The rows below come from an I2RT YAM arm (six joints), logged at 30 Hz.
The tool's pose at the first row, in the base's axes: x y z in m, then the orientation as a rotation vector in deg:
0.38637, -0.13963, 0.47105, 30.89, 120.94, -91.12
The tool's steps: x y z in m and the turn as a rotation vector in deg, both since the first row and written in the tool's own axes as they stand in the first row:
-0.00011, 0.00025, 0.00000, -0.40, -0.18, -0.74
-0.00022, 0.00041, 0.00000, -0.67, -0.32, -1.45
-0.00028, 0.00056, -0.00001, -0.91, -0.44, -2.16
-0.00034, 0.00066, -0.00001, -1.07, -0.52, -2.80
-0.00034, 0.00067, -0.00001, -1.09, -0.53, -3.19
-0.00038, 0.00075, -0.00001, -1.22, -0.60, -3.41
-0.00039, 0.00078, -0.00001, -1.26, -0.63, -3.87
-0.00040, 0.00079, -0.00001, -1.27, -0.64, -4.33
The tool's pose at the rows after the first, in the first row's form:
0.38660, -0.13957, 0.47091, 29.87, 121.52, -91.06
0.38678, -0.13953, 0.47085, 28.96, 122.01, -91.13
0.38691, -0.13949, 0.47077, 28.07, 122.50, -91.23
0.38701, -0.13946, 0.47072, 27.31, 122.92, -91.38
0.38702, -0.13946, 0.47071, 26.91, 123.15, -91.56
0.38710, -0.13944, 0.47067, 26.58, 123.31, -91.53
0.38712, -0.13943, 0.47065, 26.08, 123.58, -91.72
0.38713, -0.13943, 0.47065, 25.61, 123.84, -91.95

